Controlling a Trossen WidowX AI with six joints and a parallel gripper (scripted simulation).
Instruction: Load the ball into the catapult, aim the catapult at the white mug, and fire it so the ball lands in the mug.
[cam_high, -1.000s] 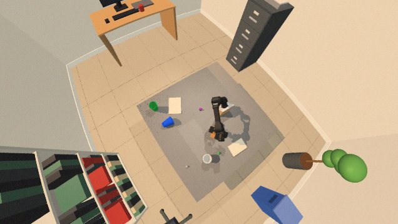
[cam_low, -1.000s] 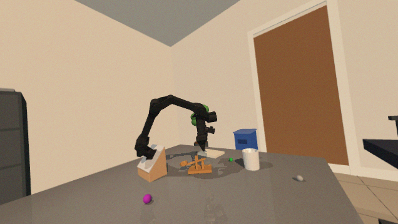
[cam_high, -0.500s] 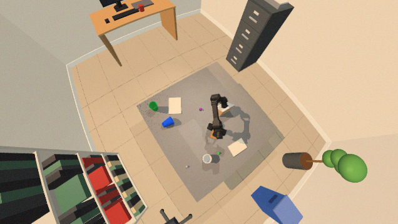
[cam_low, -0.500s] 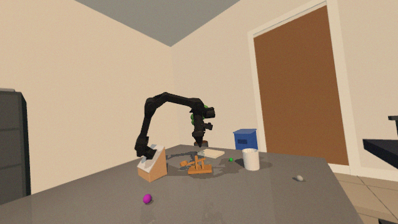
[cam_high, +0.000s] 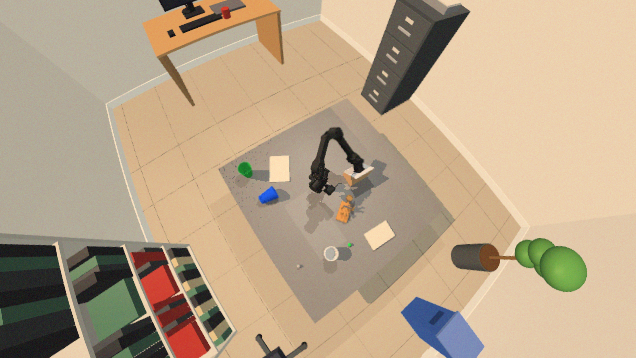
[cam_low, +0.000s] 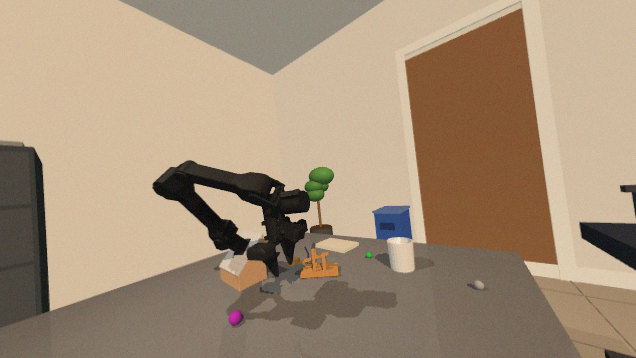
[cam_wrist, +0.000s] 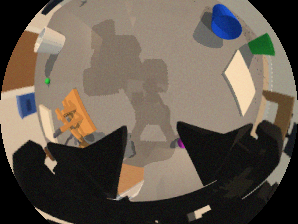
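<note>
The magenta ball is 90 mm behind my gripper tip, 100 mm to the right of it and 90 mm below it. The rest, counted from my gripper tip: grey ball: 440 mm ahead, 320 mm to the left, 100 mm below; then small green ball: 80 mm ahead, 430 mm to the left, 100 mm below; then white mug: 220 mm ahead, 380 mm to the left, 80 mm below.
</note>
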